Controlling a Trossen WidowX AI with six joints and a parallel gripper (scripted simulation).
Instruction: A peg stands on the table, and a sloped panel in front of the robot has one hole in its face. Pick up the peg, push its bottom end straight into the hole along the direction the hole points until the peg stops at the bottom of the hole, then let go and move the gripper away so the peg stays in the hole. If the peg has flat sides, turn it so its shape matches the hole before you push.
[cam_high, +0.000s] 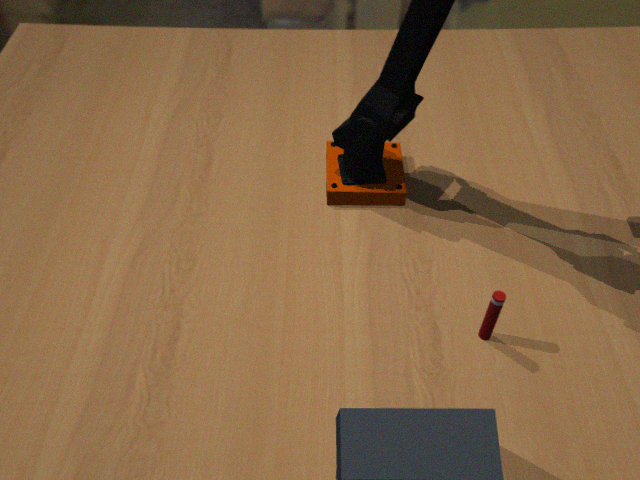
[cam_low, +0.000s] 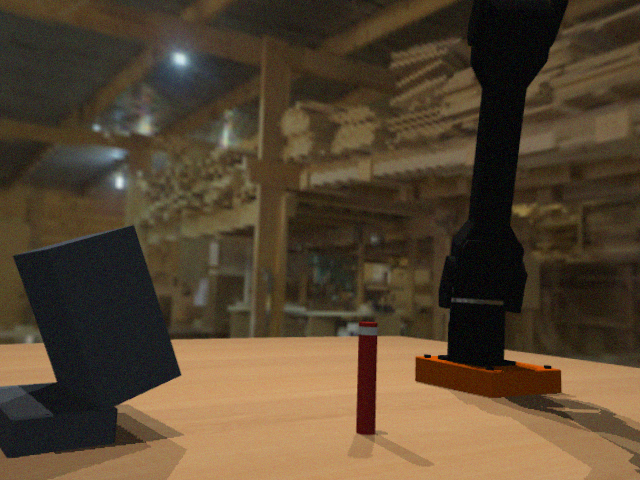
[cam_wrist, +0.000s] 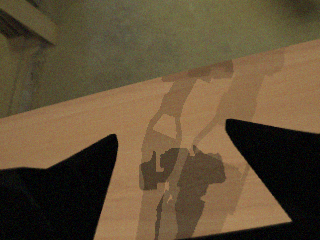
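The round red peg lies 31 cm to the right of my gripper tip, 17 cm below it and 5 cm ahead of it. From my gripper tip the other things lie so: sloped panel 44 cm to the right, 21 cm ahead, 14 cm below; low foot 44 cm to the right, 24 cm ahead, 21 cm below.
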